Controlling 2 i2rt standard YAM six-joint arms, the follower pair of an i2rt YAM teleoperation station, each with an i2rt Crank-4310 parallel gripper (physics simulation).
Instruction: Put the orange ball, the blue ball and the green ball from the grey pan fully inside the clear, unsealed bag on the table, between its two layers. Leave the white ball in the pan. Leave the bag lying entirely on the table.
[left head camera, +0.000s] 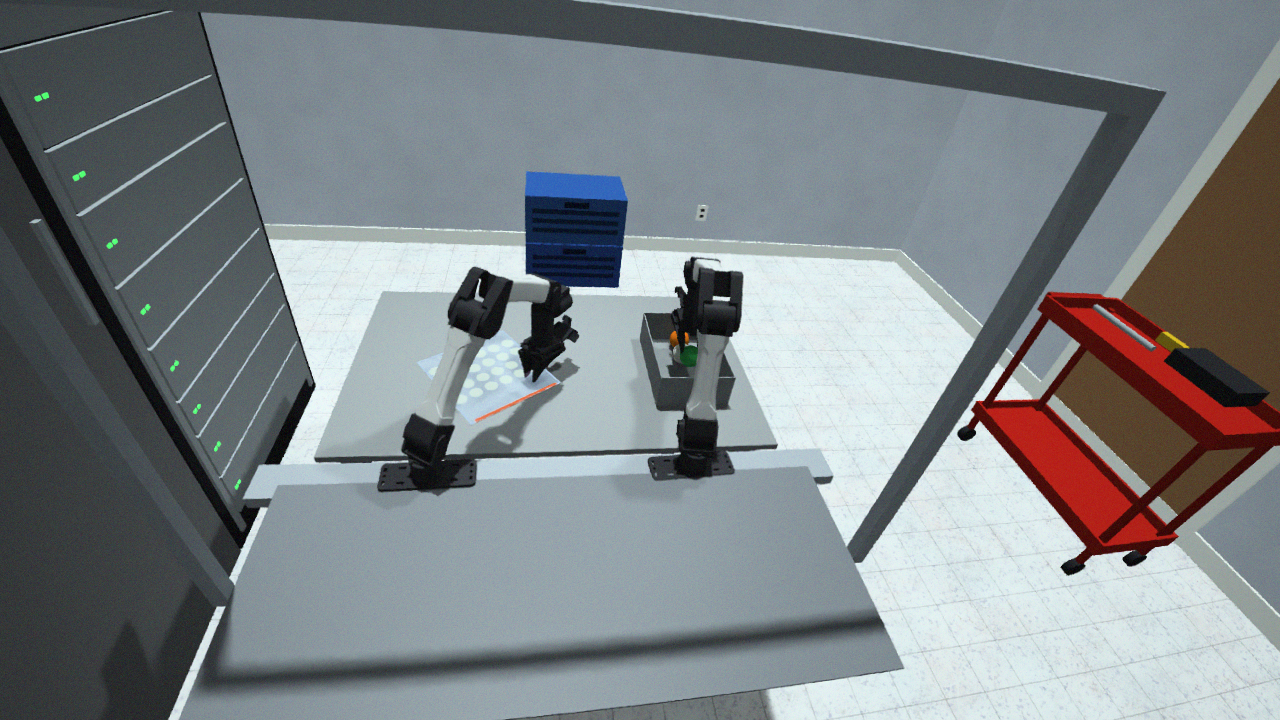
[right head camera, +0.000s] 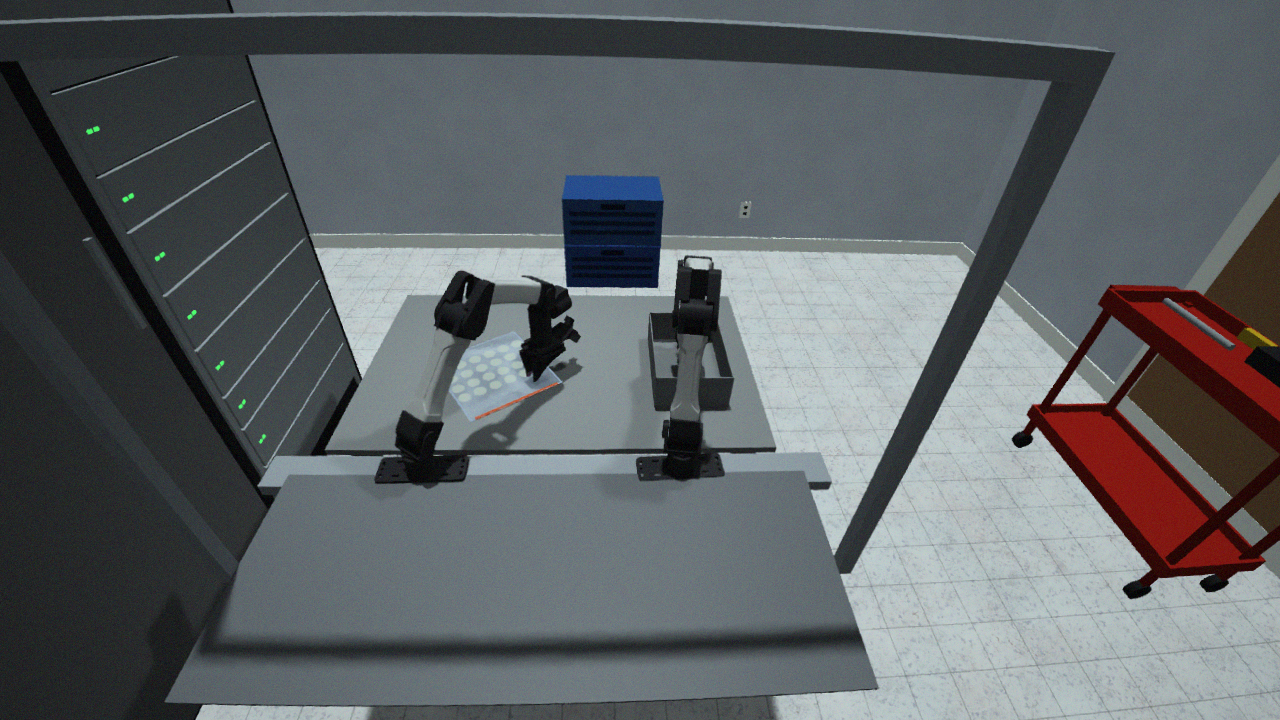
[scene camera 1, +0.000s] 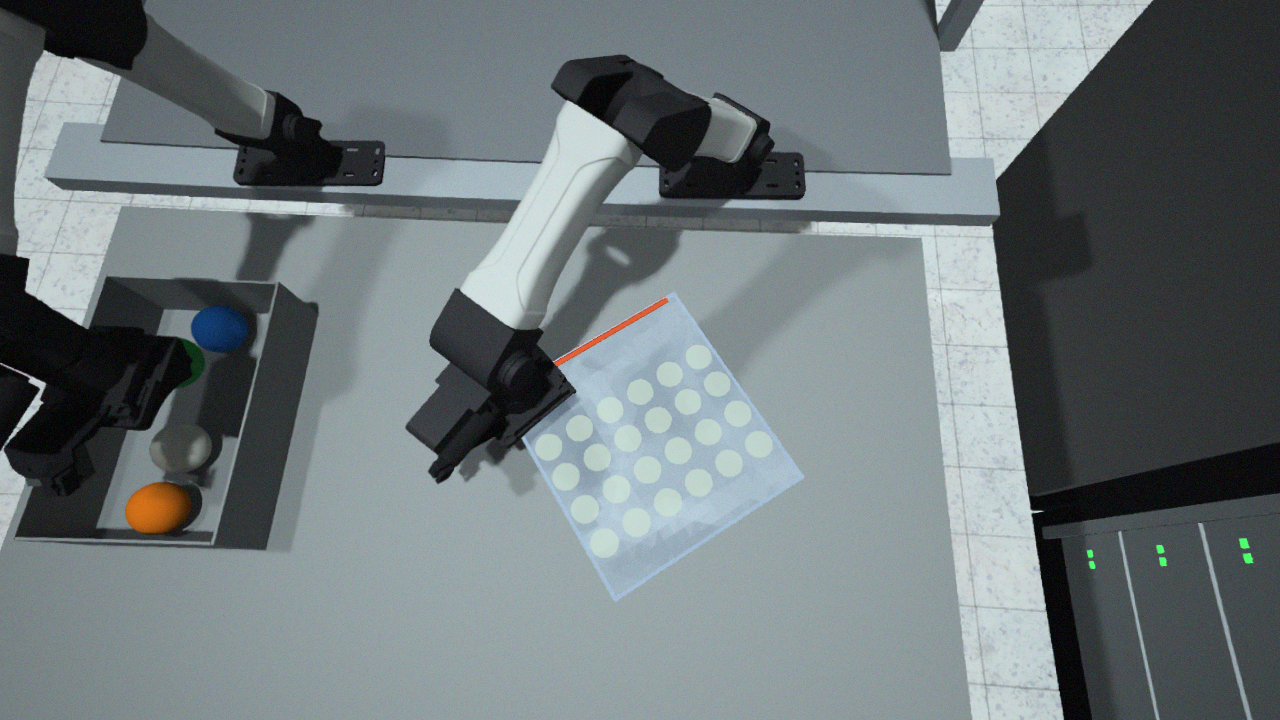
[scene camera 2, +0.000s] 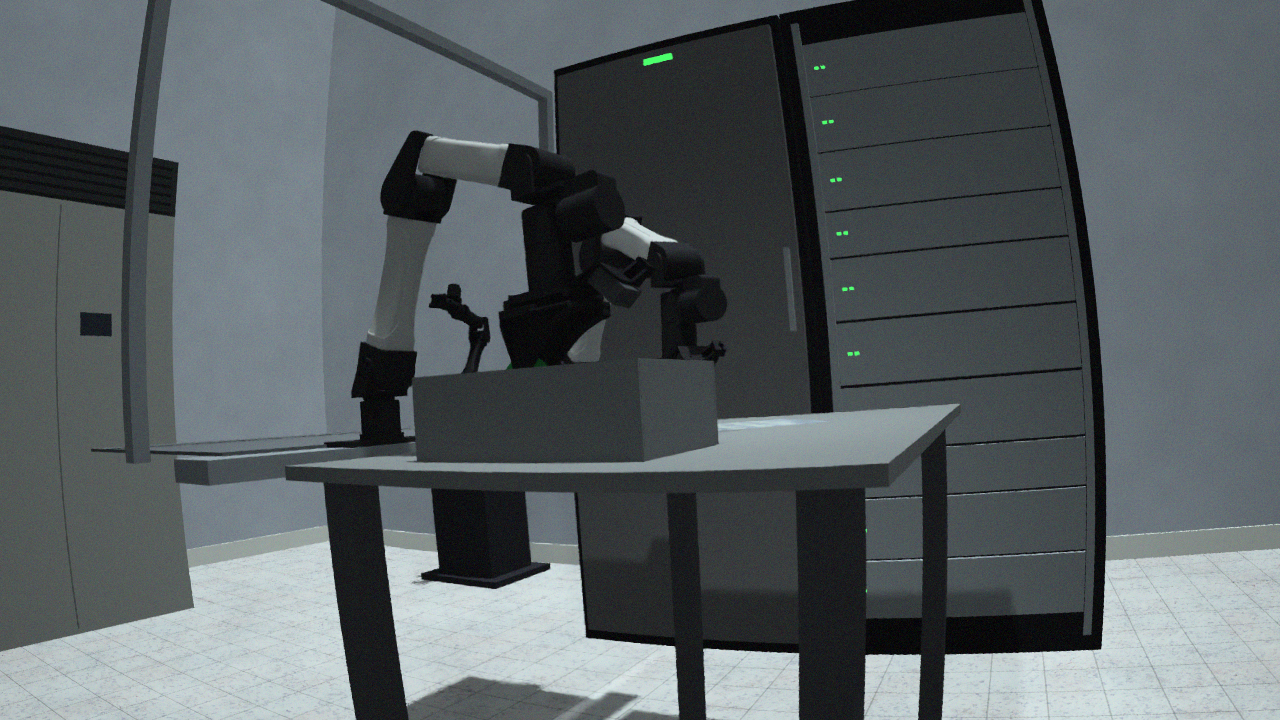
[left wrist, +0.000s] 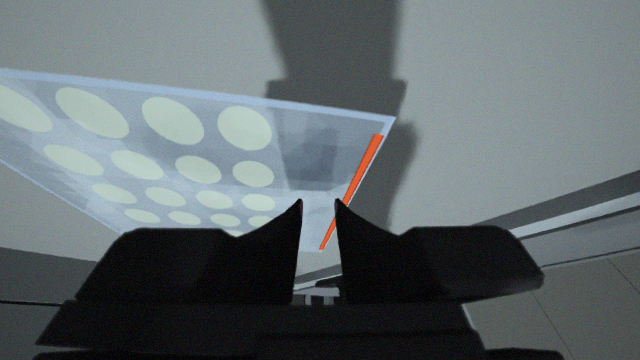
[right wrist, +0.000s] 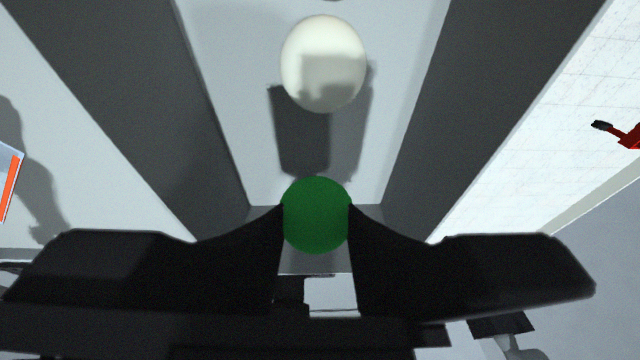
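Observation:
My right gripper (right wrist: 316, 204) is shut on the green ball (right wrist: 316, 225) (scene camera 1: 193, 363) (scene camera 2: 528, 364) and holds it near the rim height of the grey pan (left head camera: 671, 392) (right head camera: 716, 392) (scene camera 1: 255, 465) (scene camera 2: 528, 416). In scene camera 1, the blue ball (scene camera 1: 220, 328), the white ball (scene camera 1: 180, 447) (right wrist: 323, 40) and the orange ball (scene camera 1: 158, 507) (left head camera: 679, 337) lie in the pan. The clear bag (left head camera: 496, 400) (right head camera: 501, 395) (scene camera 1: 644, 353) (left wrist: 325, 160) lies flat, with an orange strip along one edge. My left gripper (left wrist: 318, 201) is slightly open and empty above the bag, near the strip.
The grey table (scene camera 1: 402, 582) (scene camera 2: 805, 447) carries the pan and bag. In the left head camera, a dark rack cabinet (left head camera: 161, 223) stands left, a blue drawer cabinet (left head camera: 574, 223) behind the table, and a red cart (left head camera: 1065, 456) right. A grey frame post (left head camera: 993, 331) rises beside the table.

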